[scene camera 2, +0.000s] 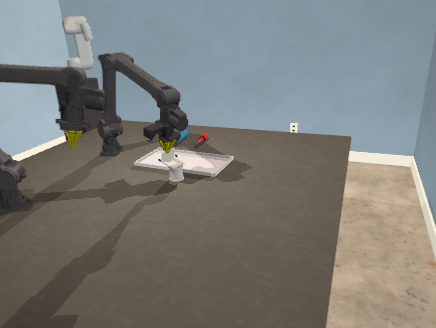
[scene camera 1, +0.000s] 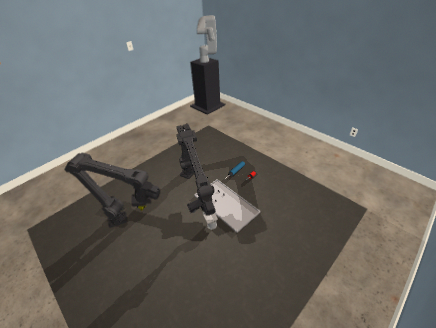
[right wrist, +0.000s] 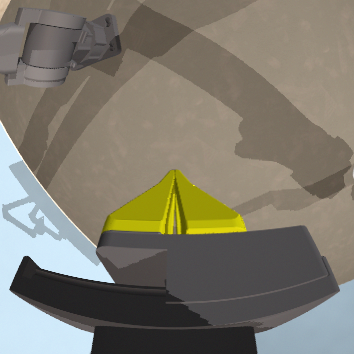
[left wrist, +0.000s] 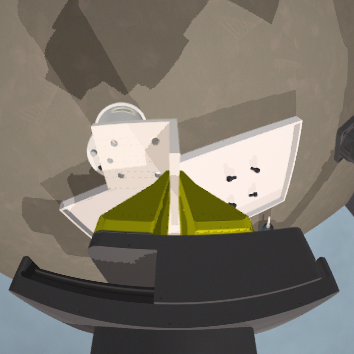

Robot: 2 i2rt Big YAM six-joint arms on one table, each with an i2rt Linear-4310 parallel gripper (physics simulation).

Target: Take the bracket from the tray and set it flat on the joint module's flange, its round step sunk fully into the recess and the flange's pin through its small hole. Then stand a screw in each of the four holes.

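Frame: origin at the left arm's base, x ahead, y left, z up, level; centimetres.
Seen in the pictures: left gripper, fingertip midpoint: (scene camera 2: 166, 152) (left wrist: 174, 177); right gripper, fingertip midpoint: (scene camera 2: 71, 148) (scene camera 1: 141, 209) (right wrist: 174, 177); left arm's base, origin of the base link: (scene camera 2: 111, 152) (scene camera 1: 188, 172) (left wrist: 343, 138); right arm's base, origin of the base link: (scene camera 2: 11, 206) (scene camera 1: 117, 220) (right wrist: 92, 42).
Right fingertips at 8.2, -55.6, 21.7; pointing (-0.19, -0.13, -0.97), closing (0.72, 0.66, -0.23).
Note:
Offsets run from my right fingertips to a thing's top centre, as dx, dy, dz. "spot": to the spot under its first point.
My left gripper (left wrist: 174, 177) is shut on the upright wall of the white L-shaped bracket (left wrist: 135, 151). The bracket's flat plate, with several holes, lies over the round joint module @(+32.6, +21.8, -15.3) (left wrist: 119, 113) and covers most of its flange. I cannot tell whether the step sits in the recess. In scene camera 2 the left gripper (scene camera 2: 166, 146) holds the bracket (scene camera 2: 171, 160) on top of the module (scene camera 2: 176, 173), just in front of the white tray (scene camera 2: 184, 161). Several black screws (left wrist: 242, 186) lie in the tray @(+32.7, +40.9, -20.1) (left wrist: 242, 168). My right gripper (right wrist: 174, 177) (scene camera 2: 72, 138) is shut and empty, off to the left.
A blue-handled tool @(spot: +25.1, +71.7, -18.0) (scene camera 1: 235, 169) and a red-handled tool @(+37.5, +71.4, -18.2) (scene camera 1: 250, 176) lie on the dark mat behind the tray (scene camera 1: 233, 204). The right arm's base (scene camera 2: 10, 183) stands at the left edge. A grey arm on a black pedestal (scene camera 1: 206, 84) stands in the room's corner.

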